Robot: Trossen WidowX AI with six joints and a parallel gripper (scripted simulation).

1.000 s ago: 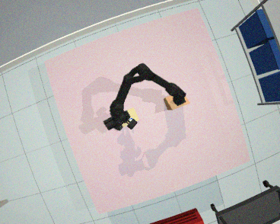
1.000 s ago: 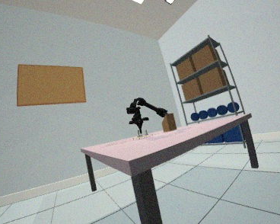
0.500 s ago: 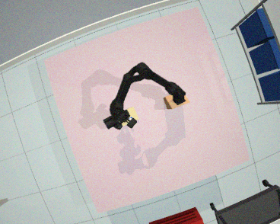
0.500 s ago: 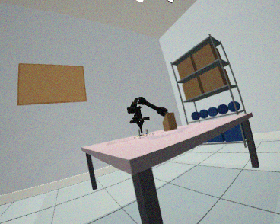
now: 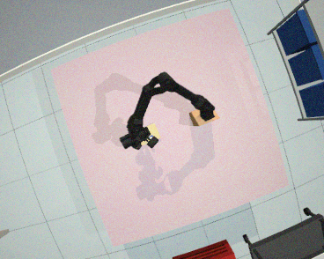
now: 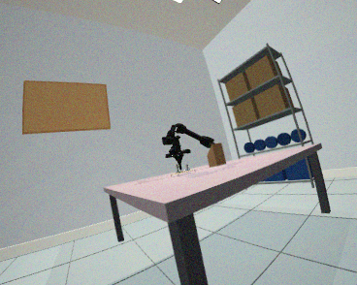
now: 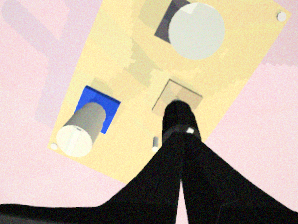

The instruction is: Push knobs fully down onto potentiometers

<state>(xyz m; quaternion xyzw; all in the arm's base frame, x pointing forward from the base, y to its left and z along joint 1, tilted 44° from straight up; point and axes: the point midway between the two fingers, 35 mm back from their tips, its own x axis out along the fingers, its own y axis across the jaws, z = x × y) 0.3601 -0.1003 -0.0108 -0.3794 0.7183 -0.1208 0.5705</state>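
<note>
The tan potentiometer lies 30 mm below my gripper tip. The rest, counted from my gripper tip: potentiometer knob: 40 mm to the left, 30 mm behind, 20 mm below.
</note>
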